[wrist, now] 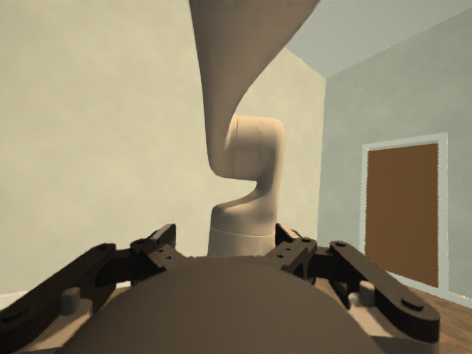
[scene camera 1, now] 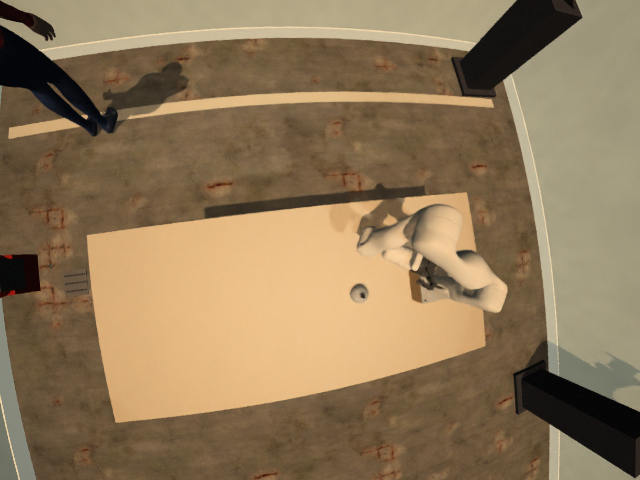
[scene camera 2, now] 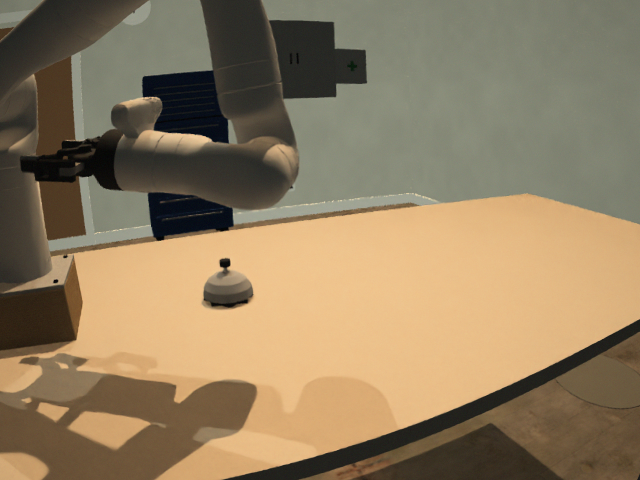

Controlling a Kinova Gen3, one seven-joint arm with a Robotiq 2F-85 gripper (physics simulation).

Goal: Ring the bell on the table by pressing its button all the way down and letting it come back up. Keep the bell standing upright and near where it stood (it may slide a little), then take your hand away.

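Frame: origin at the arm's base, x right, y ahead, z up, level; millimetres.
Seen in the pictures: gripper, fingertip midpoint: (wrist: pixel 226 234) (scene camera 1: pixel 447 275) (scene camera 2: pixel 43 155); arm's base, origin of the base link: (scene camera 2: pixel 26 272).
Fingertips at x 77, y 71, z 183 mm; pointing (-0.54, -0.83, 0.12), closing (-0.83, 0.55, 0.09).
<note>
Offsets run from my fingertips to a thing's top centre. Level surfaces: height alone.
The bell {dx -55, dy +264, dz -207 mm} (scene camera 1: pixel 355 290) (scene camera 2: pixel 227 289) is a grey-white dome with a dark button {dx -55, dy +264, dz -207 mm} (scene camera 1: pixel 362 295) (scene camera 2: pixel 224 262) on top. It stands upright on the table, and its button is raised. The bell does not show in the wrist view. My gripper (scene camera 2: pixel 45 165) (wrist: pixel 226 234) is open with nothing between its fingers. In scene camera 2 it is held level, high above the table and left of the bell, with its fingers pointing left toward the arm's own base column. Nothing touches the bell.
The pale table {dz -273 mm} (scene camera 1: pixel 222 310) (scene camera 2: pixel 413 289) carries the robot's base block (scene camera 1: pixel 416 289) (scene camera 2: pixel 41 317), to the bell's left in scene camera 2. The folded forearm (scene camera 2: pixel 206 167) hangs above and behind the bell there. A blue cabinet (scene camera 2: pixel 191 214) stands beyond the table.
</note>
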